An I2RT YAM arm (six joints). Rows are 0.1 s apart.
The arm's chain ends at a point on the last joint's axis. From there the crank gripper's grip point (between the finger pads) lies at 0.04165 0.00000 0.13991 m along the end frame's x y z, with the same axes.
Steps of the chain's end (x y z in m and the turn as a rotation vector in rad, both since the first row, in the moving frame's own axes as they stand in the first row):
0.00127 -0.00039 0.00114 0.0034 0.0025 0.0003
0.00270 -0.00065 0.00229 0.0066 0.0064 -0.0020
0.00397 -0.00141 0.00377 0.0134 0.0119 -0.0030
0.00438 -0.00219 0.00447 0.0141 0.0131 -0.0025
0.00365 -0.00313 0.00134 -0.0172 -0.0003 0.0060
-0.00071 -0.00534 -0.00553 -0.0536 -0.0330 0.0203
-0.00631 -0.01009 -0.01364 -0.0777 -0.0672 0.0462
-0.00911 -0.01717 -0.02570 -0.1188 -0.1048 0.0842
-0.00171 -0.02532 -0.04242 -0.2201 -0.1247 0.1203
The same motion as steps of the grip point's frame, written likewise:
0.00162 -0.00085 0.00103 0.0034 0.0025 0.0003
0.00359 -0.00166 0.00202 0.0066 0.0064 -0.0020
0.00563 -0.00341 0.00325 0.0134 0.0119 -0.0030
0.00621 -0.00427 0.00390 0.0141 0.0131 -0.0025
0.00360 -0.00047 0.00133 -0.0172 -0.0003 0.0060
-0.00543 0.00299 -0.00446 -0.0536 -0.0330 0.0203
-0.01608 0.00257 -0.01166 -0.0777 -0.0672 0.0462
-0.02477 0.00249 -0.02332 -0.1188 -0.1048 0.0842
-0.02139 0.00954 -0.04229 -0.2201 -0.1247 0.1203

